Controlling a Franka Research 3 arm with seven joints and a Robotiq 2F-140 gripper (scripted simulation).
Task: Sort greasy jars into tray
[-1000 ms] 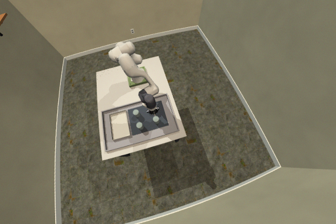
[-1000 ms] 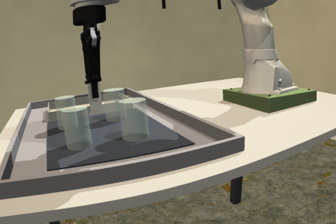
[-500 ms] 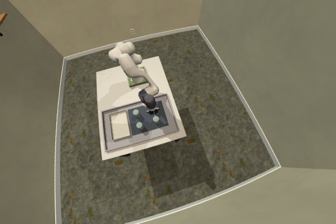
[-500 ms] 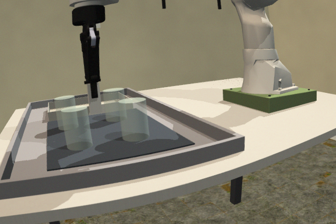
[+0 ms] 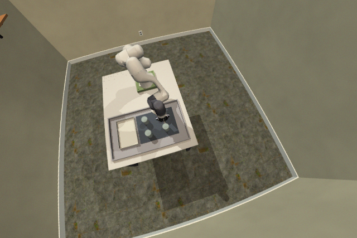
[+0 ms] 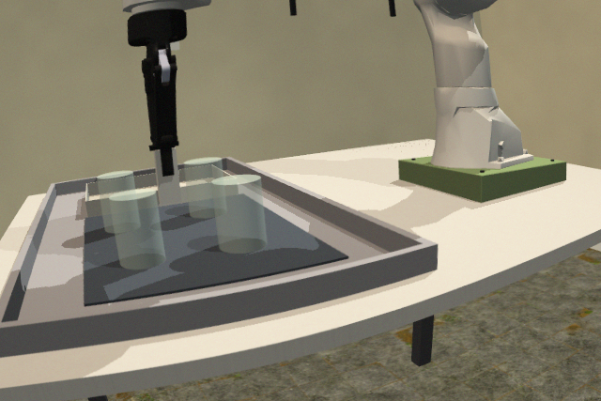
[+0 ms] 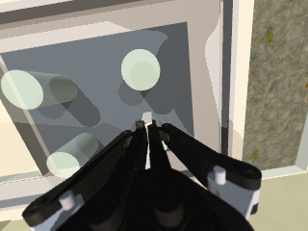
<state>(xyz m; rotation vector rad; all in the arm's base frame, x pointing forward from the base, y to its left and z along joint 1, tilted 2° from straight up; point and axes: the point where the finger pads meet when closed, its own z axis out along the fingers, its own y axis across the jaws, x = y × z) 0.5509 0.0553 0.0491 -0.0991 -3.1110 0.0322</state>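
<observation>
The dark mat lies 30 mm behind my hand, 90 mm to the right of it and 100 mm below it. Also, from my hand: cream tray 50 mm behind, 410 mm to the right, 100 mm below.
</observation>
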